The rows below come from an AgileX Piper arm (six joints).
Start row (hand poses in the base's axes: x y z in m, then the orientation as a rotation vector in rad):
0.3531, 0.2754, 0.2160, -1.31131, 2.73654, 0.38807
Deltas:
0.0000, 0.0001, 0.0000, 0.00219, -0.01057, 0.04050
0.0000, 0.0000, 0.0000, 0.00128, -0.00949, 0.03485
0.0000, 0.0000, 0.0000, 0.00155, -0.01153, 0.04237
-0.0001, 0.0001, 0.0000, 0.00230, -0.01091, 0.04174
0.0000, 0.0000, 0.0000, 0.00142, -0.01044, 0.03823
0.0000, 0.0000, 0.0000, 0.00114, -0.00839, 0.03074
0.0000, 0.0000, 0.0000, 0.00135, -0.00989, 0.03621
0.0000, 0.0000, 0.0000, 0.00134, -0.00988, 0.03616
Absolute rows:
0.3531, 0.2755, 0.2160, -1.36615, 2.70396, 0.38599
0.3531, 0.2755, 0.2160, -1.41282, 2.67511, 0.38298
0.3531, 0.2755, 0.2160, -1.46879, 2.63901, 0.37916
0.3530, 0.2756, 0.2160, -1.52294, 2.60227, 0.37659
0.3530, 0.2756, 0.2160, -1.57190, 2.56775, 0.37285
0.3530, 0.2756, 0.2160, -1.61073, 2.53937, 0.36975
0.3530, 0.2756, 0.2160, -1.65585, 2.50522, 0.36600
0.3530, 0.2756, 0.2160, -1.70022, 2.47036, 0.36213

